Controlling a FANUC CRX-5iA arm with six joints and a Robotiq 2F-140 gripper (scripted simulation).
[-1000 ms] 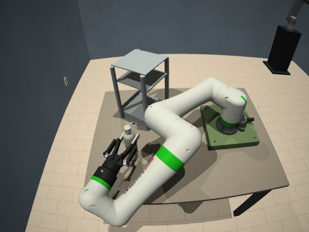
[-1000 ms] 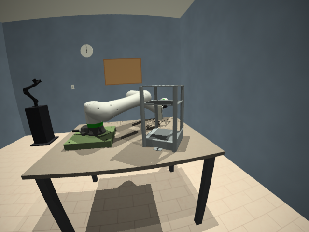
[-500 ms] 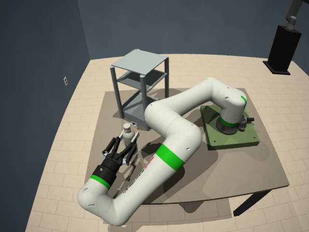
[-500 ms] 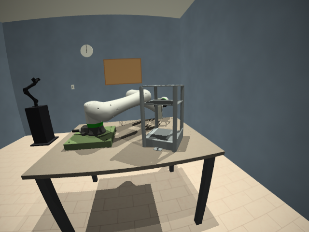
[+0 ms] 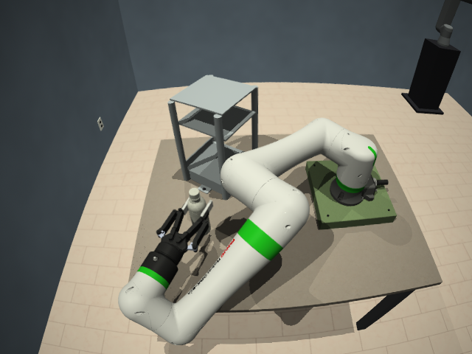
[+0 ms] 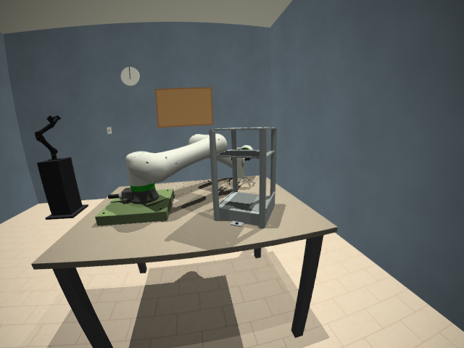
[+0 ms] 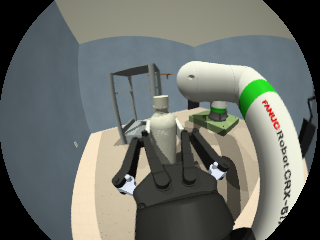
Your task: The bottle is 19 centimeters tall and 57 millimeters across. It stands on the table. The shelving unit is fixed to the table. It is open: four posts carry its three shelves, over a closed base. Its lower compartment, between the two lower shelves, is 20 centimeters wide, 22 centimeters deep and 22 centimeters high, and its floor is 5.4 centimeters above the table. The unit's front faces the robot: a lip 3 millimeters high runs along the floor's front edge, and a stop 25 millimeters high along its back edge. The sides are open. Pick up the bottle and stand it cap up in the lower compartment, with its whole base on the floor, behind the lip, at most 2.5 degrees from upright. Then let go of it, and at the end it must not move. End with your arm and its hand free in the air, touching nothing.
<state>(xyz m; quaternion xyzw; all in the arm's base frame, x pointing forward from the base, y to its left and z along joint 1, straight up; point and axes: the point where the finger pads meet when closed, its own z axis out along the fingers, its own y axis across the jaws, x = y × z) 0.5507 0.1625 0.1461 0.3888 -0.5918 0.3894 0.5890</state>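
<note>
My hand is 50 mm past the grey shelving unit and 350 mm to the left of it. Round my hand: pale grey bottle: 10 mm above.
</note>
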